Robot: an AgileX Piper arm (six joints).
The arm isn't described. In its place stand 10 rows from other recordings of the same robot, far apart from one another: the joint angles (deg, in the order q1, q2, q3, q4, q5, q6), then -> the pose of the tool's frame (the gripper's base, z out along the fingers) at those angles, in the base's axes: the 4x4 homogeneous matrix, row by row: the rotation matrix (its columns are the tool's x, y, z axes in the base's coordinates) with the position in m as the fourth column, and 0 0 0 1 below.
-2.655 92.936 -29.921 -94.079 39.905 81.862 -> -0.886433 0.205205 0.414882 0.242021; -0.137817 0.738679 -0.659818 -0.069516; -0.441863 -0.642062 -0.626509 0.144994; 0 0 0 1
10.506 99.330 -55.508 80.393 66.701 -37.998 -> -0.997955 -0.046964 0.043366 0.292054; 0.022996 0.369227 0.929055 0.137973; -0.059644 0.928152 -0.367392 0.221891; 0 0 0 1
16.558 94.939 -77.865 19.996 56.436 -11.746 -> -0.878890 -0.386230 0.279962 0.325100; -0.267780 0.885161 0.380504 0.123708; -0.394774 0.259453 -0.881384 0.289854; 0 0 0 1
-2.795 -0.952 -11.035 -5.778 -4.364 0.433 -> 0.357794 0.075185 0.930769 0.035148; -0.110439 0.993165 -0.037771 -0.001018; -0.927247 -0.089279 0.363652 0.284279; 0 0 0 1
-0.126 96.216 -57.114 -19.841 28.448 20.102 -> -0.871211 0.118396 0.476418 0.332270; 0.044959 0.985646 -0.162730 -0.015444; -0.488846 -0.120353 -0.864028 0.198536; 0 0 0 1
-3.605 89.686 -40.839 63.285 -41.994 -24.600 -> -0.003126 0.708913 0.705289 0.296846; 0.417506 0.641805 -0.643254 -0.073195; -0.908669 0.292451 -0.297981 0.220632; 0 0 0 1
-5.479 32.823 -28.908 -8.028 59.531 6.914 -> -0.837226 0.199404 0.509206 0.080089; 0.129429 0.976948 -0.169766 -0.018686; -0.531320 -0.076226 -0.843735 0.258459; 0 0 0 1
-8.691 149.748 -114.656 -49.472 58.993 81.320 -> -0.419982 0.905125 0.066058 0.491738; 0.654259 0.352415 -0.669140 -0.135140; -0.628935 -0.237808 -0.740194 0.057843; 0 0 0 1
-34.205 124.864 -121.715 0.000 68.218 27.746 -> -0.408859 0.850264 0.331490 0.396562; 0.840832 0.492169 -0.225323 -0.269554; -0.354733 0.186602 -0.916157 0.279326; 0 0 0 1
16.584 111.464 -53.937 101.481 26.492 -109.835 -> -0.627448 -0.624880 0.464579 0.338675; -0.302023 0.745238 0.594476 0.142367; -0.717698 0.232690 -0.656327 0.126319; 0 0 0 1
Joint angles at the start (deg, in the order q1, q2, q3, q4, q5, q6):
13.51 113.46 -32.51 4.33 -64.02 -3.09
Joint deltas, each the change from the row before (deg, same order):
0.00 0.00 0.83 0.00 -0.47 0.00
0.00 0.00 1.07 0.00 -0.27 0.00
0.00 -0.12 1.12 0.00 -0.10 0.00
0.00 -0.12 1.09 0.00 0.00 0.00
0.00 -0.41 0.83 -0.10 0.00 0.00
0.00 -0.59 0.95 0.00 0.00 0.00
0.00 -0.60 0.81 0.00 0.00 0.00
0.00 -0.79 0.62 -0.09 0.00 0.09
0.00 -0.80 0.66 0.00 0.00 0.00
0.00 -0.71 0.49 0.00 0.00 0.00
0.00 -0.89 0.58 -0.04 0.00 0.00
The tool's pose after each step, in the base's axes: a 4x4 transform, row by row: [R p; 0 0 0 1], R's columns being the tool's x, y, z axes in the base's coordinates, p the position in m. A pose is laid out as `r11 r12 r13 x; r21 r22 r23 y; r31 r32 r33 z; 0 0 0 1`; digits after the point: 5 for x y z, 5 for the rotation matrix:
-0.20445 -0.17275 0.96351 0.30799; -0.07101 0.98433 0.16142 0.06762; -0.97630 -0.03542 -0.21351 0.10817; 0 0 0 1
-0.21762 -0.17316 0.96055 0.30337; -0.07450 0.98421 0.16055 0.06650; -0.97319 -0.03663 -0.22709 0.10551; 0 0 0 1
-0.23243 -0.17370 0.95698 0.29845; -0.07819 0.98408 0.15963 0.06531; -0.96946 -0.03772 -0.24231 0.10317; 0 0 0 1
-0.24836 -0.17433 0.95285 0.29359; -0.08201 0.98392 0.15864 0.06414; -0.96519 -0.03875 -0.25866 0.10084; 0 0 0 1
-0.25502 -0.17630 0.95073 0.28996; -0.08438 0.98354 0.15975 0.06342; -0.96325 -0.03948 -0.26570 0.10077; 0 0 0 1
-0.26090 -0.17654 0.94909 0.28586; -0.08579 0.98349 0.15936 0.06243; -0.96155 -0.03985 -0.27174 0.10130; 0 0 0 1
-0.26432 -0.17668 0.94811 0.28238; -0.08661 0.98345 0.15912 0.06160; -0.96054 -0.04006 -0.27525 0.10223; 0 0 0 1
-0.26164 -0.17768 0.94867 0.27979; -0.08505 0.98333 0.16072 0.06111; -0.96141 -0.03863 -0.27239 0.10458; 0 0 0 1
-0.25935 -0.17759 0.94931 0.27702; -0.08450 0.98335 0.16087 0.06044; -0.96208 -0.03849 -0.27004 0.10683; 0 0 0 1
-0.25576 -0.17744 0.95032 0.27498; -0.08363 0.98339 0.16111 0.05995; -0.96312 -0.03827 -0.26635 0.10904; 0 0 0 1
-0.25061 -0.17792 0.95160 0.27252; -0.08270 0.98331 0.16207 0.05942; -0.96455 -0.03809 -0.26114 0.11185; 0 0 0 1

